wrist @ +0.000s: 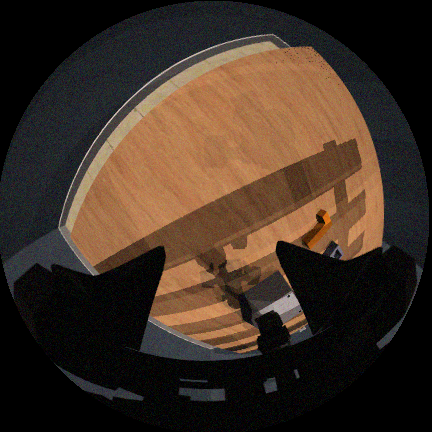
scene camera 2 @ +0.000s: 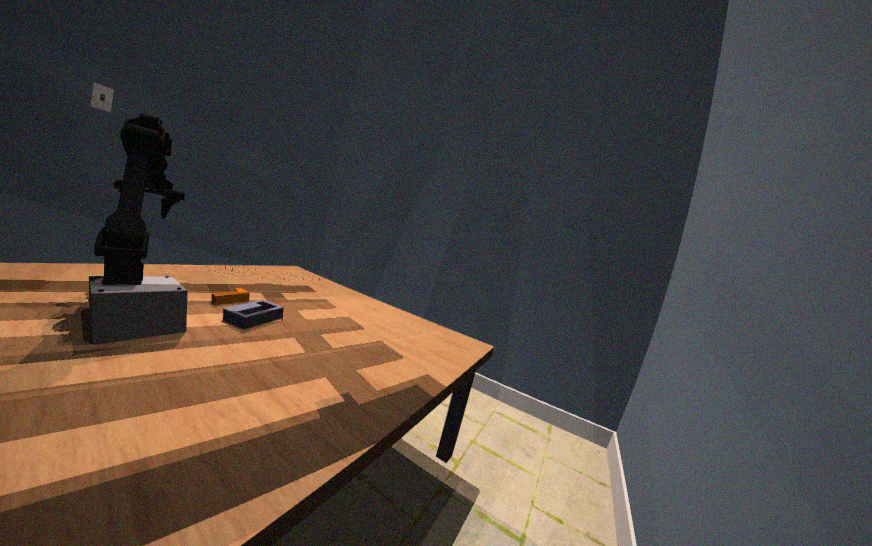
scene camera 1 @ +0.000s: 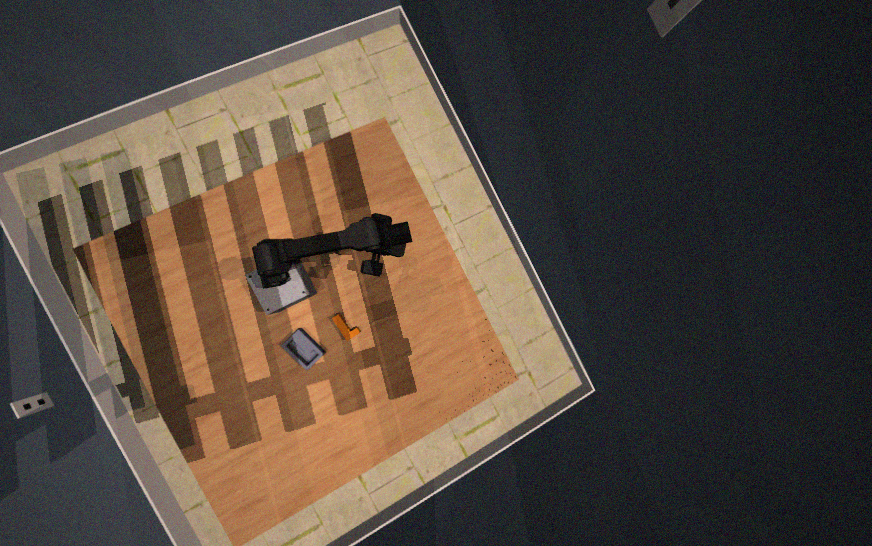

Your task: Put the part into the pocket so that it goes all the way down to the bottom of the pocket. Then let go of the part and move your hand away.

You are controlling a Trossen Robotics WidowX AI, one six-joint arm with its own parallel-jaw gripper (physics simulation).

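Frame: origin at the arm's base, x back, y down, z right, level; metres.
Where they show: gripper, between the fingertips: (wrist: 221, 249) (scene camera 2: 148, 216); arm's base, origin of its link: (wrist: 266, 317) (scene camera 2: 122, 281).
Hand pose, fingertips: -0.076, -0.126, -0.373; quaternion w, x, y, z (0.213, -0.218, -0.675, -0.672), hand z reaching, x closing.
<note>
Each offset is from my fingertips to the top centre of the thing, as dx, dy, dz. Level surfaces: height alone.
The orange L-shaped part {-0.198, +0.201, +0.252} (scene camera 1: 342, 325) (scene camera 2: 229, 297) (wrist: 316, 236) lies flat on the table, beside the pocket block and apart from it. The grey-blue block with the pocket {-0.213, +0.195, +0.438} (scene camera 1: 296, 356) (scene camera 2: 263, 316) sits on the table with its opening up, and no part shows in it. In the wrist view the block (wrist: 330, 248) is partly hidden behind the right finger. My gripper (scene camera 1: 376, 244) (wrist: 221, 249) is open and empty, high above the table, off to the side of the part and the block. In scene camera 2 it is a dark shape beside the arm and its fingers are hard to make out.
The arm's grey base box (scene camera 1: 289, 294) (scene camera 2: 138, 315) stands near the block and the part. The wooden table {dy +0.231} (scene camera 1: 444, 334) (scene camera 2: 418, 334) carries striped shadows. Dark specks lie near one table corner. Dark walls stand around the tiled floor.
</note>
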